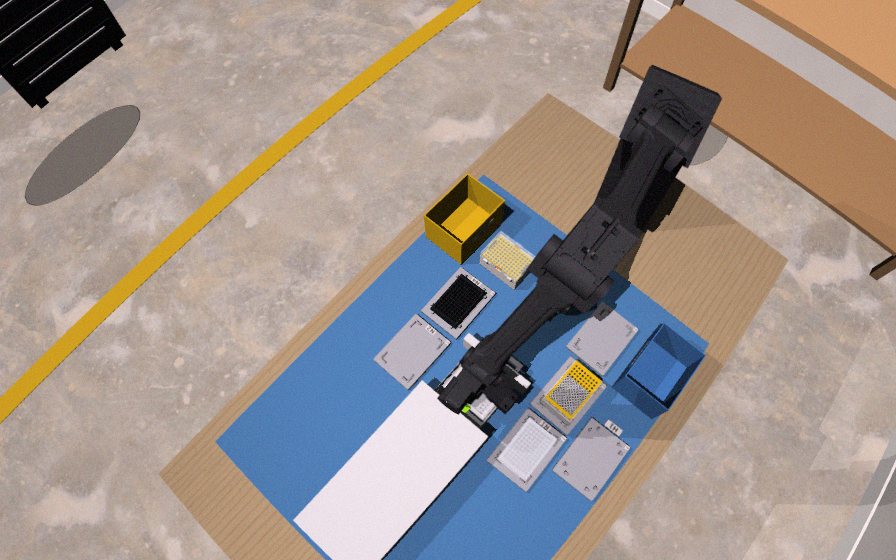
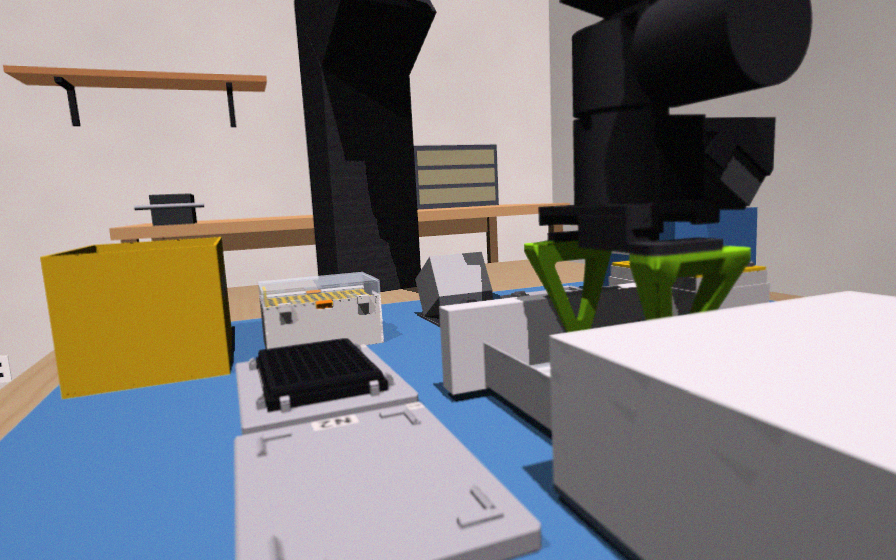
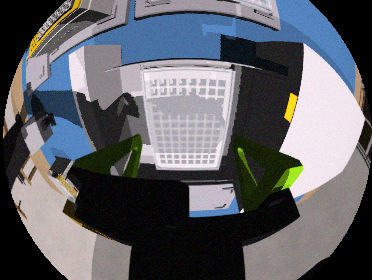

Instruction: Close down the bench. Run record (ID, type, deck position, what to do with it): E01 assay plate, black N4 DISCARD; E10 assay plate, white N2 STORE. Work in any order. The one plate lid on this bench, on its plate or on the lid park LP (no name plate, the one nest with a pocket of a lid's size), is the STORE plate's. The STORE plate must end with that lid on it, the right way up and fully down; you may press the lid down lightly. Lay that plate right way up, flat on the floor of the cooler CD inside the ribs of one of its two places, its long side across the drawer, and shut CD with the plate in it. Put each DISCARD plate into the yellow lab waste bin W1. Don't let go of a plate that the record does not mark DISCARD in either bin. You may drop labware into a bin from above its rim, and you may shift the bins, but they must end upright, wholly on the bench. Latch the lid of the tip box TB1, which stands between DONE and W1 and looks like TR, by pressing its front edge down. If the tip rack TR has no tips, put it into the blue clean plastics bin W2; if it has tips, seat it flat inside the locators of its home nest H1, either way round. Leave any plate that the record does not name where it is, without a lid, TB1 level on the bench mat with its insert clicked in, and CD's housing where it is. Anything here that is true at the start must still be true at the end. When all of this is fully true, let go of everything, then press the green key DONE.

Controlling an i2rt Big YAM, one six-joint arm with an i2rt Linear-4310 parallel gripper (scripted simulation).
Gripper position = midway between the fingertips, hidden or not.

In view: my gripper (image 3: 187,139), a tip rack TR (image 1: 566,398), a yellow bin W1 (image 2: 128,315), a white cooler CD (image 2: 759,425), a blue bin W2 (image 1: 663,369), a black assay plate (image 2: 311,373), a tip box TB1 (image 2: 291,320), a done key housing (image 2: 452,279) and a nest N2 (image 2: 385,481).
The yellow bin W1 is seen too in image 1 (image 1: 469,212). The white cooler CD is seen too in image 1 (image 1: 374,499). The blue bin W2 is seen too in image 2 (image 2: 738,228). Image 3 misses the black assay plate, which is hidden by my gripper.
